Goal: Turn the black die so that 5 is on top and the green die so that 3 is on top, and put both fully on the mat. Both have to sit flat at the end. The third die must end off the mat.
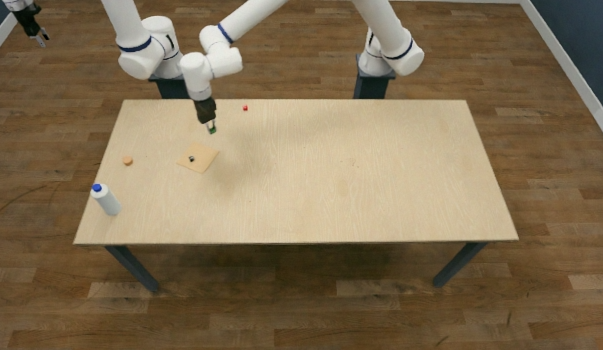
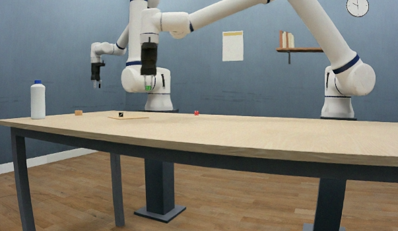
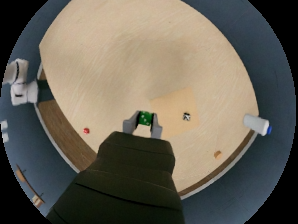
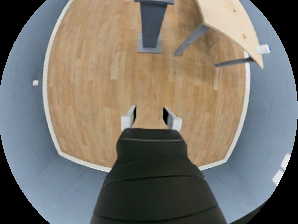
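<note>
Right now my left hand is 40 mm short of the tan mat, 80 mm to the left of it and 140 mm above it. The rest, counted from my left hand: black die 60 mm ahead, 100 mm to the right, 130 mm below; green die 10 mm below; red die 260 mm behind, 120 mm to the left, 130 mm below.
</note>
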